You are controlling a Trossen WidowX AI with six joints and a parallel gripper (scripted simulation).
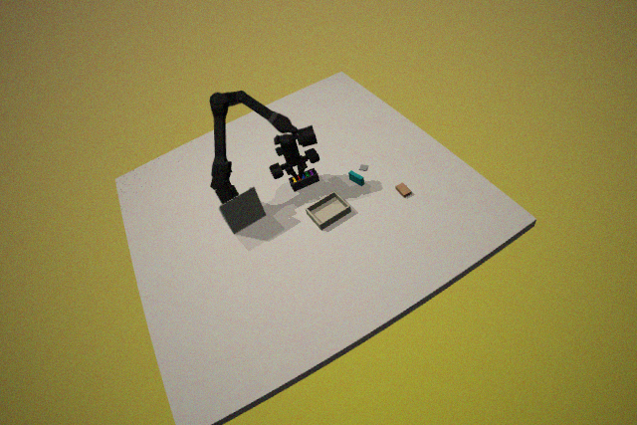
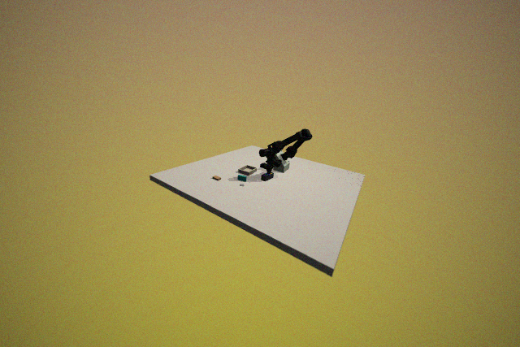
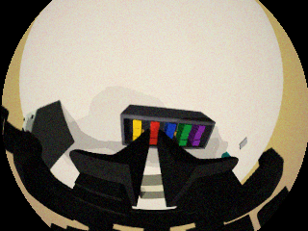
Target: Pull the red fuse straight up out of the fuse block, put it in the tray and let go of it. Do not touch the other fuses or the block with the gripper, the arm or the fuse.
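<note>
The tray is 190 mm to the right of my gripper tip, 30 mm below it and 30 mm ahead of it. Round my gripper tip: red fuse: 10 mm below; then teal box: 190 mm ahead, 110 mm to the right, 20 mm below; then grey piece: 250 mm ahead, 60 mm to the right, 30 mm below.
</note>
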